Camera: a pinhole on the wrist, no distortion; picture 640 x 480 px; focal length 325.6 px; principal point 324.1 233.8 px. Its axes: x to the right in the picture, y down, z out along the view. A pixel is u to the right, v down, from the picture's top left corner.
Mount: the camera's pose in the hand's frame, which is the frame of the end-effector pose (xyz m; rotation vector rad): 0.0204 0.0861 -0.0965 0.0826 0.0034 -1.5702
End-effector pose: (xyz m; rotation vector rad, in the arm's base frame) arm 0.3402 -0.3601 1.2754 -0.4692 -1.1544 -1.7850
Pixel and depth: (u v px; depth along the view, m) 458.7 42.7 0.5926
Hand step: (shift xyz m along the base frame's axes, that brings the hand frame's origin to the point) -0.0588 0.5992 -0.1254
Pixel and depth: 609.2 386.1 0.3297
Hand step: -0.3022 0.1429 0.1103
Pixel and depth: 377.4 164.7 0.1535
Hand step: 0.0463 0.0491 0.0385
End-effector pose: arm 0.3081 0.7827 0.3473 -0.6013 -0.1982 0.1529
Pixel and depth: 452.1 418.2 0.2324
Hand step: 0.1062 0.0879 0.1404
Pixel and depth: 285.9 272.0 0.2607
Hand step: -0.0102 0.1817 0.0810
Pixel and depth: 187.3 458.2 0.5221
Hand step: 0.2152 0.5429 0.2574
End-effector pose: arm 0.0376 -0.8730 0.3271 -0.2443 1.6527 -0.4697
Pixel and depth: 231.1 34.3 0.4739
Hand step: 0.4260 0.2394 0.1479
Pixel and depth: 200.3 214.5 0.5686
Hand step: 0.5089 0.1820 -0.1190
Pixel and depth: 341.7 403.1 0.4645
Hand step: 0.3417 -0.1302 -0.2584
